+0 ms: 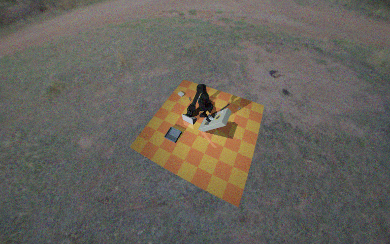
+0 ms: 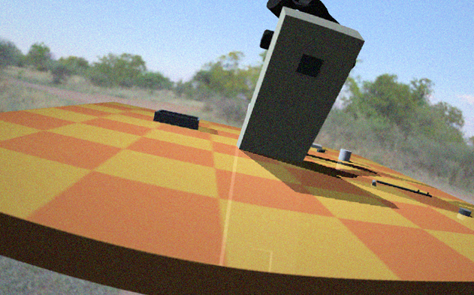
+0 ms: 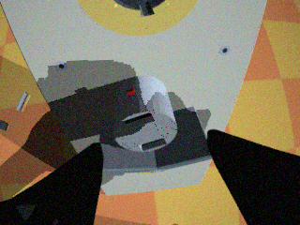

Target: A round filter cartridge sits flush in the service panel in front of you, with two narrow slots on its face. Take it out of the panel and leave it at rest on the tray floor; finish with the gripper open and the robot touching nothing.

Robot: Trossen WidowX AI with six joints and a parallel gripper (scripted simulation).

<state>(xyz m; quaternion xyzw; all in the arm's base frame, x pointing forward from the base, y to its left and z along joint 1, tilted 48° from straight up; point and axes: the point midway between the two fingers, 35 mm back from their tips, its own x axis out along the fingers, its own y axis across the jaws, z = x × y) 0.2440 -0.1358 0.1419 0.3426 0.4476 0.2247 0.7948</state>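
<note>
Right now the round filter cartridge is 2 cm ahead of my gripper tip, 1 cm to the left of it and 3 cm below it. Round my gripper tip: pale box: 59 cm behind, 30 cm to the left, 23 cm below; then grey service panel: 6 cm ahead, 5 cm below; then tray: 31 cm behind, 30 cm to the right, 22 cm below.
</note>
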